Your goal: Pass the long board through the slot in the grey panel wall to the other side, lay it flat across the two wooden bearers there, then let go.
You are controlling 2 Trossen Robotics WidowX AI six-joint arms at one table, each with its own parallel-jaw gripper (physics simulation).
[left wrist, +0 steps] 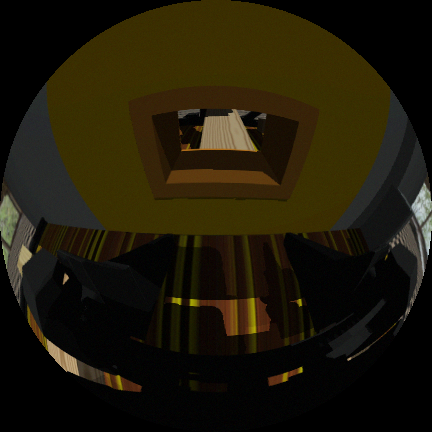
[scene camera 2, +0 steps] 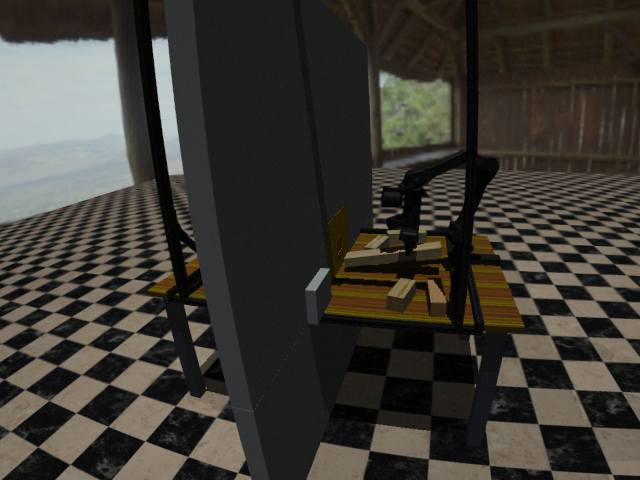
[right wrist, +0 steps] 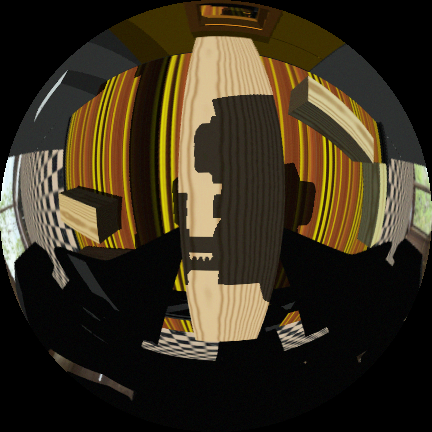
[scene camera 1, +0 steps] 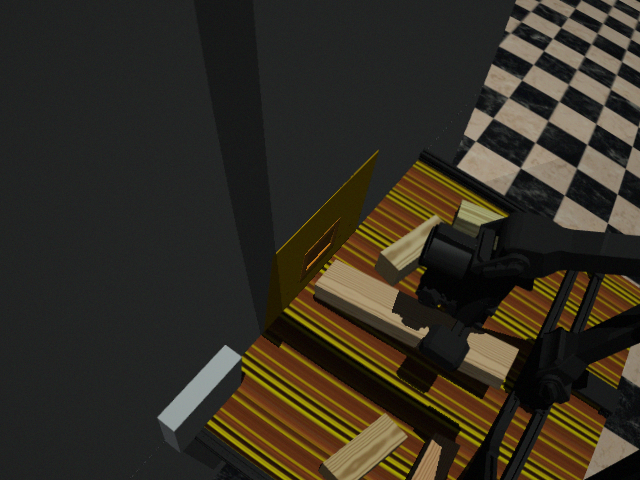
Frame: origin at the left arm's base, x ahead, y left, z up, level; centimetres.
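Seen in the pictures: left gripper, fingertip midpoint: (left wrist: 230, 239); right gripper, fingertip midpoint: (left wrist: 220, 109) (scene camera 2: 407, 251) (right wrist: 230, 232); right arm's base, link origin: (scene camera 1: 535, 392).
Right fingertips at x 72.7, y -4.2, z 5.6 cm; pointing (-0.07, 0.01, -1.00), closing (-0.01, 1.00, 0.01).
A point is followed by its place in that frame.
The long pale board (scene camera 1: 366, 299) @(x 59.0, y -5.5, z 4.6 cm) (scene camera 2: 369, 257) @(x 59.8, y -7.5, z 4.2 cm) (right wrist: 225, 72) @(x 60.3, y -4.5, z 4.8 cm) lies level over the striped table, pointing at the slot. Its front end stops just short of the yellow panel (scene camera 1: 349, 197) @(x 48.4, y 3.1, z 13.3 cm) (scene camera 2: 337, 229) @(x 48.4, y -5.5, z 13.3 cm) (left wrist: 100, 120) @(x 43.1, y 3.6, z 9.6 cm). My right gripper (scene camera 1: 443, 335) @(x 72.7, y -4.2, z 5.6 cm) (scene camera 2: 409, 249) @(x 72.7, y -4.2, z 5.6 cm) (right wrist: 230, 232) @(x 72.7, y -4.2, z 5.6 cm) is shut on the board near its rear half. In the left wrist view, from the other side of the wall, the board (left wrist: 226, 135) @(x 54.4, y -4.5, z 3.9 cm) shows through the slot frame (left wrist: 142, 144) @(x 43.1, y 1.0, z 7.2 cm), still beyond it. My left gripper (left wrist: 230, 239) @(x 41.2, y -4.1, z 0.8 cm) is open and empty, low over the table in front of the slot.
The tall grey wall (scene camera 1: 151, 190) @(x 48.2, y -36.2, z 47.2 cm) (scene camera 2: 261, 190) @(x 48.3, y -60.0, z 38.6 cm) splits the table (scene camera 1: 294, 390) @(x 58.2, y -22.5, z -1.9 cm). Short wooden blocks (scene camera 1: 406, 250) @(x 59.0, y 8.5, z 3.1 cm) (scene camera 1: 474, 216) @(x 65.5, y 24.9, z 2.8 cm) lie beside the board, and two more blocks (scene camera 1: 363, 450) @(x 72.2, y -26.1, z 2.8 cm) (scene camera 1: 428, 462) @(x 81.1, y -22.1, z 2.5 cm) lie near the table's edge. A grey block (scene camera 1: 199, 395) @(x 50.5, y -35.3, z 8.1 cm) sticks out of the wall. Pale wood (left wrist: 70, 360) shows low left in the left wrist view.
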